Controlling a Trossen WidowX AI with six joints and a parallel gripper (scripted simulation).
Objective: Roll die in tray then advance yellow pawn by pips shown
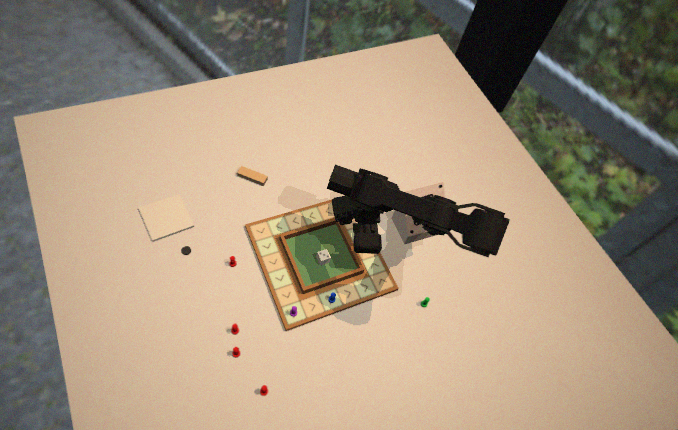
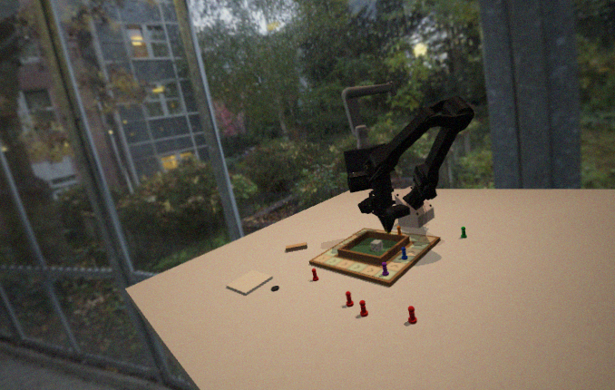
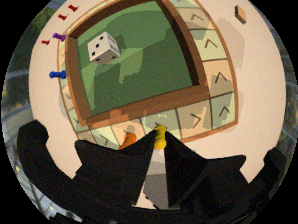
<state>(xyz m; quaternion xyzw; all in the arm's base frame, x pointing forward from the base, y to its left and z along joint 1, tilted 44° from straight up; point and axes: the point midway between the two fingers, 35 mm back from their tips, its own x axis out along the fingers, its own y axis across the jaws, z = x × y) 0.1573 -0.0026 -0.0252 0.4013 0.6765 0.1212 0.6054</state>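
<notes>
Now: the orange pawn 40 mm to the left of my gripper tip and 10 mm above it. Also, from my gripper tip: yellow pawn: 10 mm above; then white die: 110 mm ahead, 30 mm to the left; then green tray: 110 mm ahead, 20 mm to the left, 10 mm below.
</notes>
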